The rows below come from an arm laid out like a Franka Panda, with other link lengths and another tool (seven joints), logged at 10 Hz.
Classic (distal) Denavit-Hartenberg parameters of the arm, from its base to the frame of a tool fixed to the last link. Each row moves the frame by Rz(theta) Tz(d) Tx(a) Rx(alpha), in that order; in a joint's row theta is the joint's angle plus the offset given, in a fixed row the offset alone. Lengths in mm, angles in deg.
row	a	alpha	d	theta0
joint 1	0	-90	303.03	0
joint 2	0	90	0	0
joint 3	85.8	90	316	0
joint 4	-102.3	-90	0	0
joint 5	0	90	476.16	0
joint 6	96.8	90	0	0
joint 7	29.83	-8.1	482.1	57.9
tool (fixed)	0	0	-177.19	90
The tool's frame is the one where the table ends.
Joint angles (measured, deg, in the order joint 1, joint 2, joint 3, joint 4, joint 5, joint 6, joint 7), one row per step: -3.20, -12.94, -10.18, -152.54, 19.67, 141.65, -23.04; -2.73, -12.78, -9.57, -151.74, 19.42, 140.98, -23.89; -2.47, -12.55, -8.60, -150.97, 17.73, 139.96, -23.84; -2.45, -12.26, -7.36, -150.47, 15.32, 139.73, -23.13; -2.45, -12.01, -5.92, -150.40, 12.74, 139.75, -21.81; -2.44, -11.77, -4.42, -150.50, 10.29, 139.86, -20.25
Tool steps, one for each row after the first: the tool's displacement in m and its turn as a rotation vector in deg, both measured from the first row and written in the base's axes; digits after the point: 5 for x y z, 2 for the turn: 0.00575, 0.00973, 0.00461, -0.25, -0.21, 2.22; 0.00795, 0.01919, 0.00676, -1.26, 0.37, 4.87; 0.01009, 0.02552, 0.00723, -3.03, 0.81, 7.24; 0.00932, 0.03289, 0.00463, -4.93, 1.50, 9.28; 0.00747, 0.04091, 0.00094, -6.74, 2.23, 11.04
